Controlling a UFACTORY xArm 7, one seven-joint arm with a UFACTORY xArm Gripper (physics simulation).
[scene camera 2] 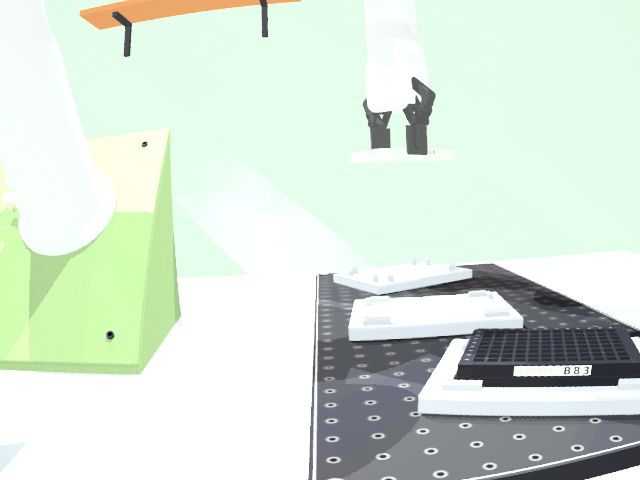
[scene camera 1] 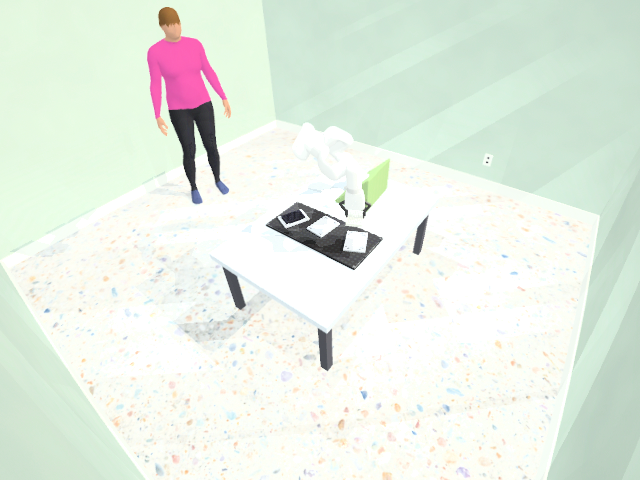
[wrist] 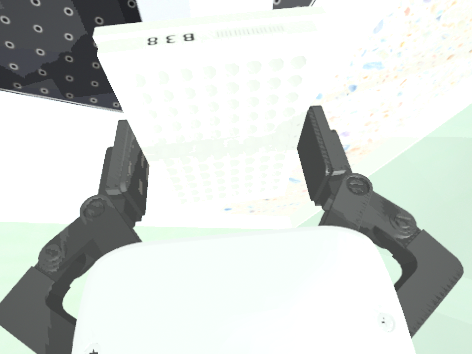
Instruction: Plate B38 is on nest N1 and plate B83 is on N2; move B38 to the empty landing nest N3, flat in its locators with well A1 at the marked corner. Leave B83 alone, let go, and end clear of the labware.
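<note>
My gripper (scene camera 1: 355, 213) (scene camera 2: 398, 149) (wrist: 222, 130) is shut on plate B38 (scene camera 2: 439, 155) (wrist: 220, 80), a pale plate held about level, high above the table. In the wrist view its B38 label faces away from the gripper body. Plate B83 (scene camera 1: 293, 216) (scene camera 2: 547, 346), black, lies on a white nest (scene camera 1: 295, 224) (scene camera 2: 444, 400), nearest in scene camera 2. The middle nest (scene camera 1: 324, 226) (scene camera 2: 434, 312) has raised corner locators and holds no plate. The far nest (scene camera 1: 356, 241) (scene camera 2: 408, 277) has small upright pegs and is also bare. Nest names and the A1 corner mark cannot be read.
The nests stand on a black perforated board (scene camera 1: 336, 241) (scene camera 2: 369, 356) (wrist: 35, 65) on a white table (scene camera 1: 279, 268) (scene camera 2: 242, 413). A green wedge base (scene camera 1: 379, 180) (scene camera 2: 129, 258) carries the arm. An orange shelf (scene camera 2: 180, 9) is on the wall. A person (scene camera 1: 180, 72) stands behind the table.
</note>
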